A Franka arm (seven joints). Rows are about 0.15 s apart.
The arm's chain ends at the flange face. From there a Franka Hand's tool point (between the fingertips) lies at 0.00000 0.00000 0.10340 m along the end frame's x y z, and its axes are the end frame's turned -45 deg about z.
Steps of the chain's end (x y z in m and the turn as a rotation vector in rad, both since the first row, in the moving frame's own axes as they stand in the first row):
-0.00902, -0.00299, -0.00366, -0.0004, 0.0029, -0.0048
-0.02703, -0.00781, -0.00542, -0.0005, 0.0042, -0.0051
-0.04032, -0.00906, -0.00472, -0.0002, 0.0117, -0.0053
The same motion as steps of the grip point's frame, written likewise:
-0.00408, -0.00825, -0.00366, -0.0023, 0.0018, -0.0048
-0.01332, -0.02429, -0.00542, -0.0033, 0.0026, -0.0051
-0.02126, -0.03405, -0.00473, -0.0084, 0.0081, -0.0053

